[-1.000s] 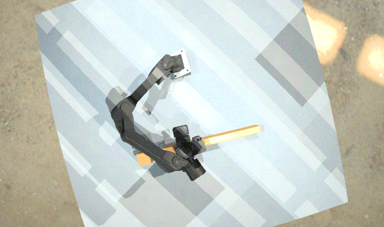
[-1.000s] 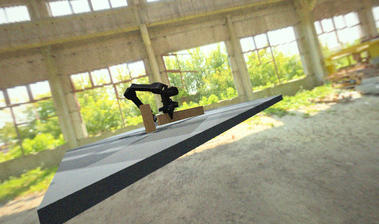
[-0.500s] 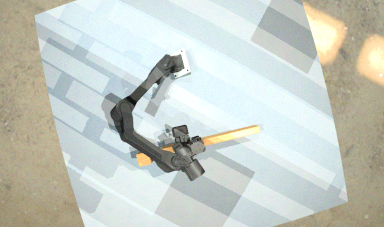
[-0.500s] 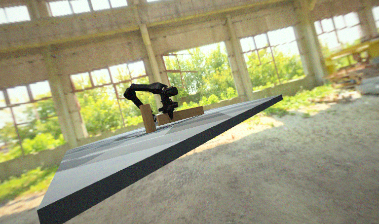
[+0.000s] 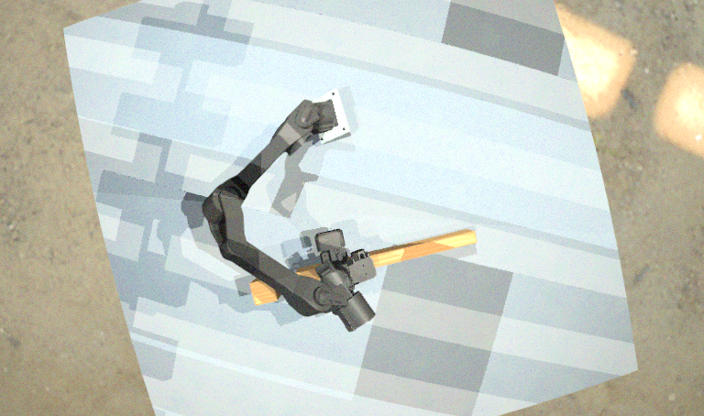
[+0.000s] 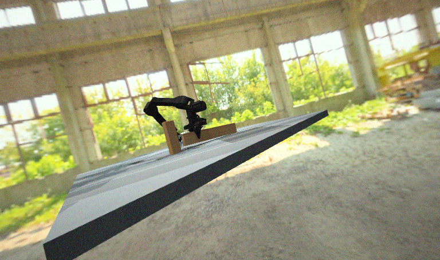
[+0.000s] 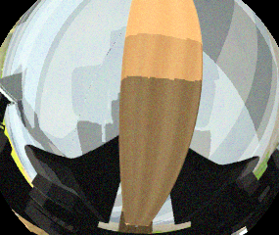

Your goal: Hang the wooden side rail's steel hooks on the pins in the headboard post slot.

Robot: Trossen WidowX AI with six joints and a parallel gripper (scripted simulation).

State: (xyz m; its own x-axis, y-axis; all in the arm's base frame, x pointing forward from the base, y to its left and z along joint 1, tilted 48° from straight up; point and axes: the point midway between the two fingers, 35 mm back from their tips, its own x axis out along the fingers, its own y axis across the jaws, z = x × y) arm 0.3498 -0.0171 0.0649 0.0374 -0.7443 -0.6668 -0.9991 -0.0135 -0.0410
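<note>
My gripper tip is now 16 cm to the left of the headboard post and 4 cm below it.
</note>
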